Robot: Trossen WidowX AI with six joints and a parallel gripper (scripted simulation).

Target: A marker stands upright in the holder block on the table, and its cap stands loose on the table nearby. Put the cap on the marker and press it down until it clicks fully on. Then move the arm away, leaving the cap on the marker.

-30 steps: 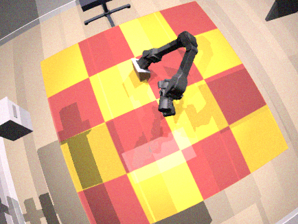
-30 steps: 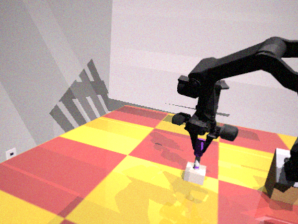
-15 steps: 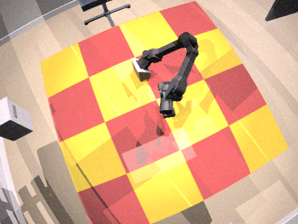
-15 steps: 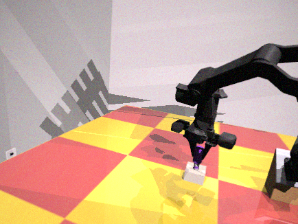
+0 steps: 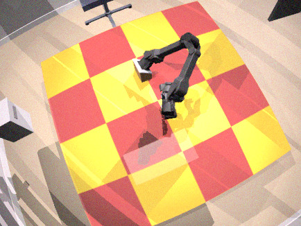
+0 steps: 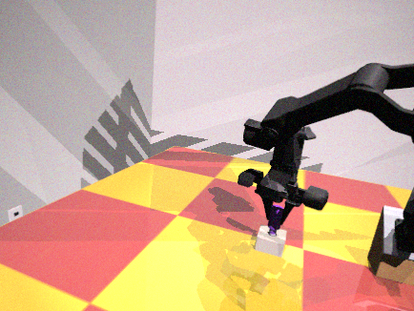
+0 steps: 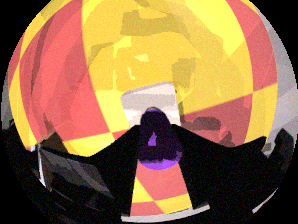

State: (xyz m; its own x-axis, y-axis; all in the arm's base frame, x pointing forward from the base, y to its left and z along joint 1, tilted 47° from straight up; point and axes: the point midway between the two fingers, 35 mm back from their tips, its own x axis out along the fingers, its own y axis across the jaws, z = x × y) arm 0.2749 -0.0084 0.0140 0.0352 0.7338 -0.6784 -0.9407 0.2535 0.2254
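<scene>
Now: gripper tip 10 mm below the purple cap. Round my gripper tip: white holder block: 50 mm below.
</scene>
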